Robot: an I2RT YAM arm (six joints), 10 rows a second.
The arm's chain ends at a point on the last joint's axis. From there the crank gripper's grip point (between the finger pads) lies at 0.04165 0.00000 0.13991 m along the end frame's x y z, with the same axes.
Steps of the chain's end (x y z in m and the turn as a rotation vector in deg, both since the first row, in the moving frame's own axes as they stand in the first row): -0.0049, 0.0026, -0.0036, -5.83, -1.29, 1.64; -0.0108, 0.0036, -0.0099, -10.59, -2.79, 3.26; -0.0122, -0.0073, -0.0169, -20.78, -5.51, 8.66; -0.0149, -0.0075, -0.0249, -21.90, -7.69, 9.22; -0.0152, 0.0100, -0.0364, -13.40, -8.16, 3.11
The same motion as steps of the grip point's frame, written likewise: -0.0083, 0.0180, -0.0035, -5.83, -1.29, 1.64; -0.0184, 0.0316, -0.0107, -10.59, -2.79, 3.26; -0.0297, 0.0479, -0.0238, -20.78, -5.51, 8.66; -0.0382, 0.0504, -0.0320, -21.90, -7.69, 9.22; -0.0362, 0.0447, -0.0360, -13.40, -8.16, 3.11
